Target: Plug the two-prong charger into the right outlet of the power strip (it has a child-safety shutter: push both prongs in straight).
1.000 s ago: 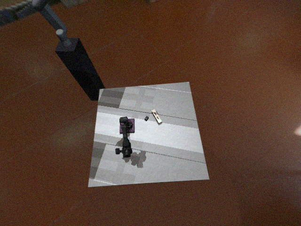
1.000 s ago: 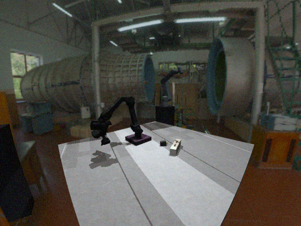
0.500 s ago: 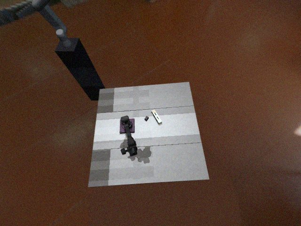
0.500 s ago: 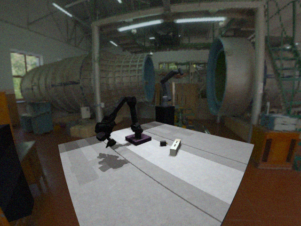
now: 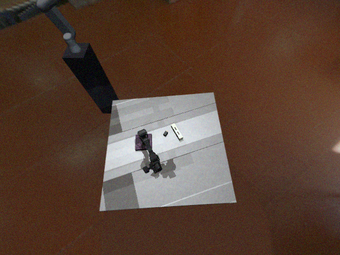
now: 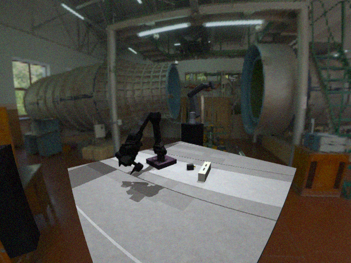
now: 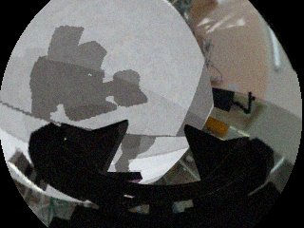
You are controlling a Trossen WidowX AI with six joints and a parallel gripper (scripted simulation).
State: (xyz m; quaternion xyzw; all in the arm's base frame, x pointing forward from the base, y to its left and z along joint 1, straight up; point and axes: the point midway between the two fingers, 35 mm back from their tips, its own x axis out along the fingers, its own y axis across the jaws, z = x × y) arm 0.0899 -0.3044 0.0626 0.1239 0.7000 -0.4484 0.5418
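Right now my gripper tip is 14 cm short of the two-prong charger, 46 cm to the right of it and 5 cm above it.
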